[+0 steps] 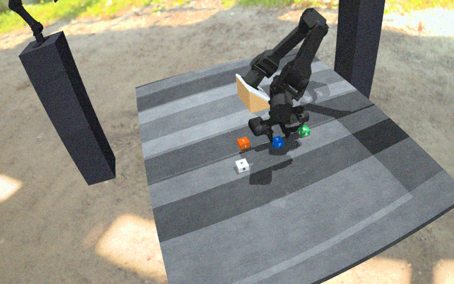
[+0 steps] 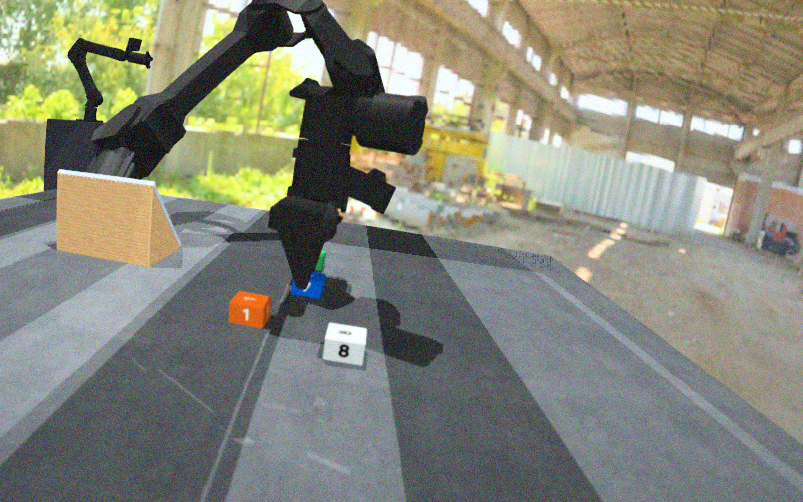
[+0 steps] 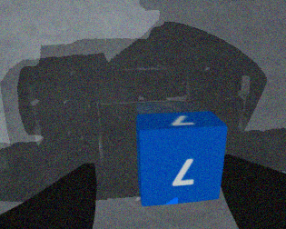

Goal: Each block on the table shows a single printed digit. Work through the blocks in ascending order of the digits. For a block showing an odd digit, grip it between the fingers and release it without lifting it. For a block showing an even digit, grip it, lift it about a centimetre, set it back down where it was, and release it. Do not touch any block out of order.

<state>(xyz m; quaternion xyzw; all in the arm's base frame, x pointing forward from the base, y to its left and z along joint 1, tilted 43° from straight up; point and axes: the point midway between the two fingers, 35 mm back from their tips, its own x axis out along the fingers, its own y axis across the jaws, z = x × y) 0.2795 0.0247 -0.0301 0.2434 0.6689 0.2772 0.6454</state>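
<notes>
Right now the white block marked 8 is 150 mm to the right of my gripper tip and 60 mm ahead of it. Round my gripper tip: blue block marked 7: 10 mm to the right, 10 mm ahead; then green block: 100 mm to the left, 10 mm behind; then orange block marked 1: 110 mm to the right, 30 mm behind.
</notes>
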